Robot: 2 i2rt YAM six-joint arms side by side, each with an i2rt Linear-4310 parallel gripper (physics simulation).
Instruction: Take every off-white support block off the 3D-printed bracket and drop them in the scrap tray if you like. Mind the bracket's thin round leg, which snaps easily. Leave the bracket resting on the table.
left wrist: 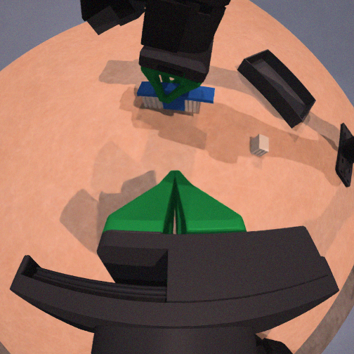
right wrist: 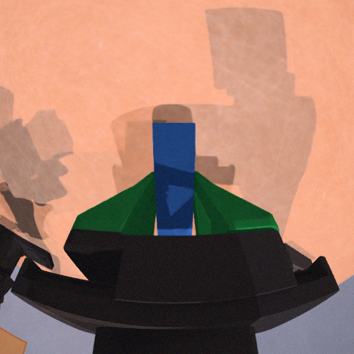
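The blue bracket (left wrist: 203, 94) (right wrist: 174, 145) is held by my right gripper (left wrist: 166, 94) (right wrist: 174, 178), which is shut on it across its bar. In the left wrist view, off-white ribbed support blocks (left wrist: 152, 102) (left wrist: 192, 105) sit under the bracket's bar on both sides of its blue middle part. Whether the bracket touches the table is hard to tell. The thin round leg cannot be made out. A loose off-white block (left wrist: 259, 145) lies on the table. My left gripper (left wrist: 174, 177) is shut and empty, apart from the bracket. The black scrap tray (left wrist: 248, 71) stands at the upper right.
A black part (left wrist: 344, 156) stands at the right edge of the left wrist view, beyond the loose block. In the right wrist view, black parts of the other arm (right wrist: 37, 250) show at the lower left. Shadows of the arms lie across the table (left wrist: 45, 130) (right wrist: 75, 45).
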